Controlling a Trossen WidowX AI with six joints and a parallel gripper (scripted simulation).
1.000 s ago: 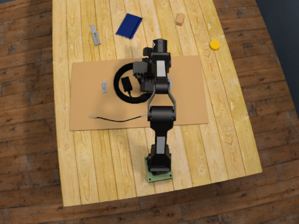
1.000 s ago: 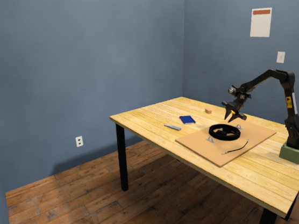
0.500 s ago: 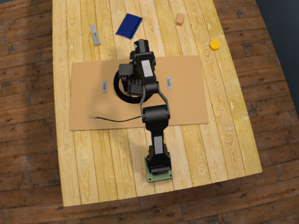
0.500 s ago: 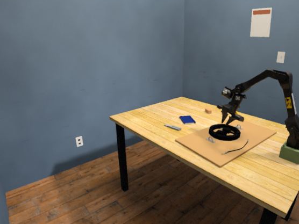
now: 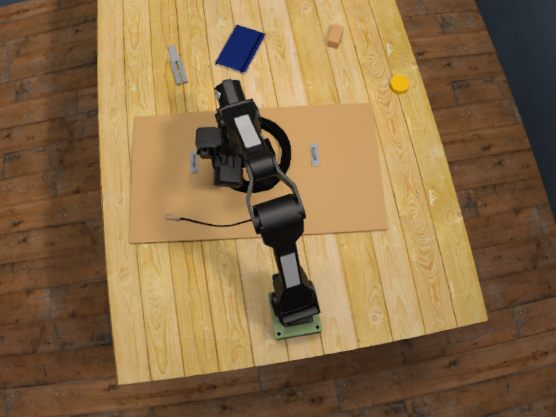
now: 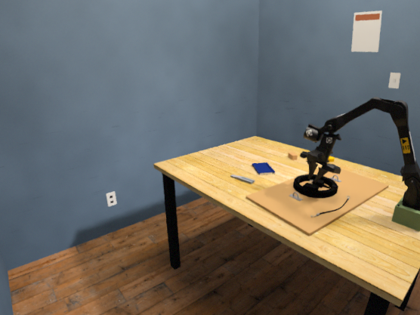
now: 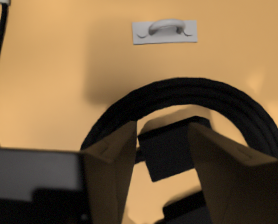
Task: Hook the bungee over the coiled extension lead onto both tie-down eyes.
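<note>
Right now my hand is 20 mm short of the black coiled extension lead, 60 mm to the left of it and 80 mm above it. From my hand the other things lie so: tan block (330 mm ahead, 350 mm to the right, 100 mm below); board (20 mm behind, 60 mm to the right, 100 mm below); yellow disc (150 mm ahead, 480 mm to the right, 100 mm below).
</note>
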